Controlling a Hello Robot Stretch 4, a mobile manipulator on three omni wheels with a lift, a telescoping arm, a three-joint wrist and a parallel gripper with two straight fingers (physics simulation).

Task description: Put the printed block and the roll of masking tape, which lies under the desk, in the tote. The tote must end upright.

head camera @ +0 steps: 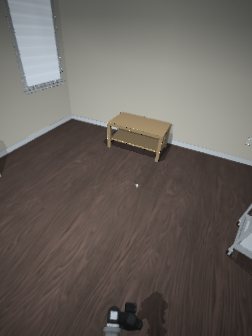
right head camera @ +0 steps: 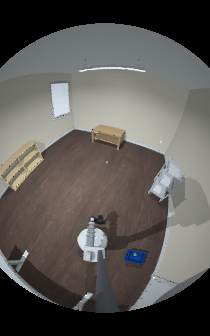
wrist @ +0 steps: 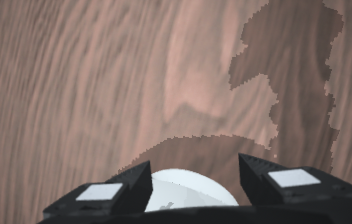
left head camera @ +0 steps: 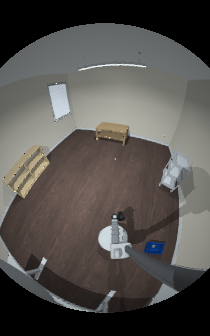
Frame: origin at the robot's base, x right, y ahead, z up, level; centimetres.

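Seen in the pictures: gripper, fingertip midpoint: (wrist: 194, 172).
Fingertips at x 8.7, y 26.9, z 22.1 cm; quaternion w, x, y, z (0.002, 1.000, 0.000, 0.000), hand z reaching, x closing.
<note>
Pixels of each thing's top centre, then the offset from my fingertips to it.
- blue tote, top centre: (right head camera: 136, 256) (left head camera: 155, 247) dx +56.1, dy -56.5, dz -12.9 cm
- tiny whitish thing, top centre: (head camera: 137, 184) (right head camera: 106, 161) (left head camera: 114, 158) dx +6.7, dy +142.7, dz -21.3 cm
The blue tote (left head camera: 148, 250) (right head camera: 128, 259) stands upright on the floor to the right of the robot's base. The pale roll of masking tape (left head camera: 153, 246) (right head camera: 135, 255) lies inside it. A tiny whitish thing (head camera: 137, 185) (left head camera: 115, 159) (right head camera: 106, 162), possibly the printed block, lies on the floor in front of the wooden table; its shape is too small to tell. My gripper (head camera: 136, 315) (left head camera: 120, 216) (right head camera: 100, 220) (wrist: 195, 172) is open and empty, close in front of the base, away from the tote and the tiny thing.
A low wooden table (head camera: 142, 124) (left head camera: 112, 127) (right head camera: 109, 131) stands by the far wall. A wooden shelf unit (left head camera: 22, 159) (right head camera: 19, 154) stands left. A grey cart (head camera: 235, 243) (left head camera: 182, 160) (right head camera: 175, 170) stands right. White desk legs (left head camera: 37, 270) (right head camera: 20, 261) show behind the base.
</note>
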